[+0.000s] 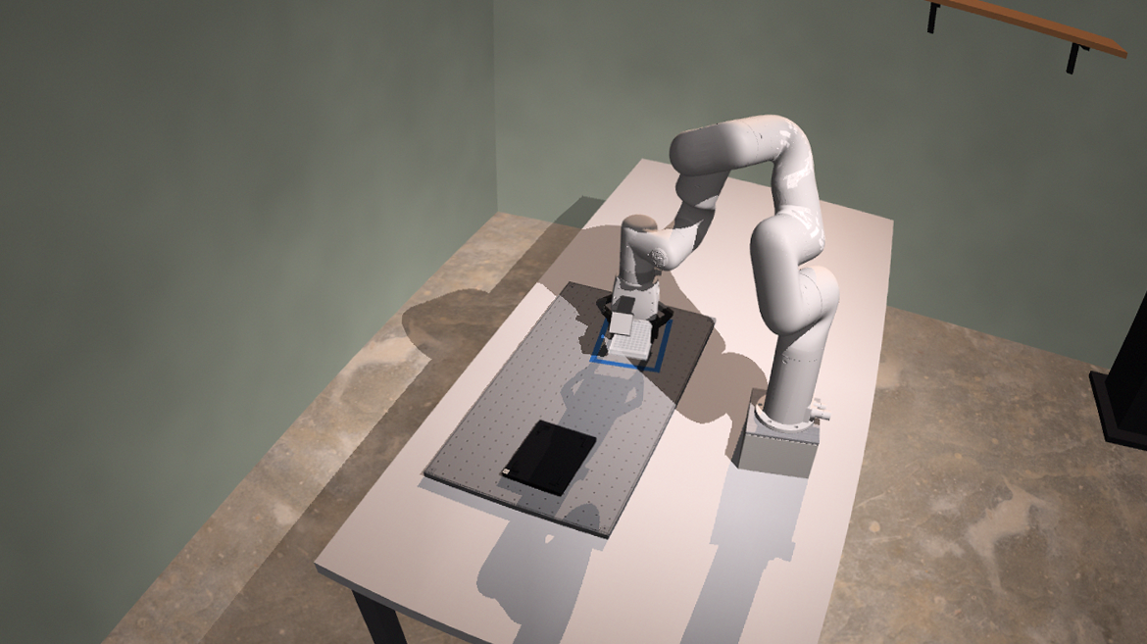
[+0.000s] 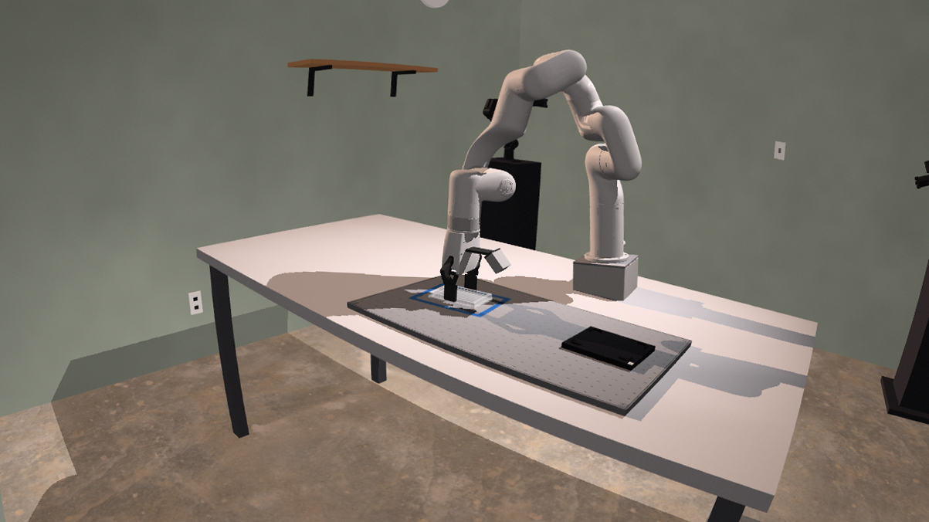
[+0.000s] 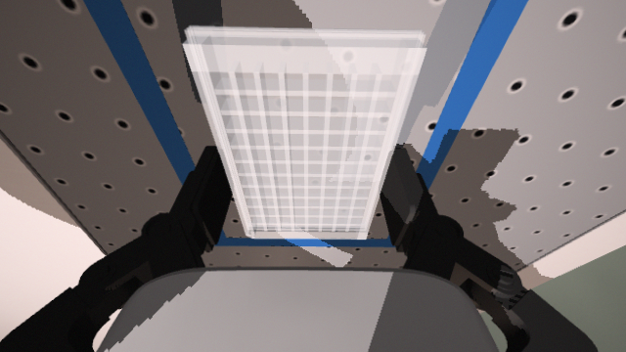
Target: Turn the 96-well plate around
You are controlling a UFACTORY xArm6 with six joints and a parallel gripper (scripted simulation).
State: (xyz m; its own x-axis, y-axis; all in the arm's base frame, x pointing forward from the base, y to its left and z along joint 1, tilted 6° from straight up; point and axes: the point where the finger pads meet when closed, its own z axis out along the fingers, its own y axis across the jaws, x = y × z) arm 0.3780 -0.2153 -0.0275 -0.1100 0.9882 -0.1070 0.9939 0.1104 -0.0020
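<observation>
My gripper is now 10 mm above the clear 96-well plate. The rest, counted from my hand: white A1 label: 100 mm ahead, 480 mm to the left, 10 mm below; then black plate nest N1: 40 mm ahead, 410 mm to the left, 10 mm below.
</observation>
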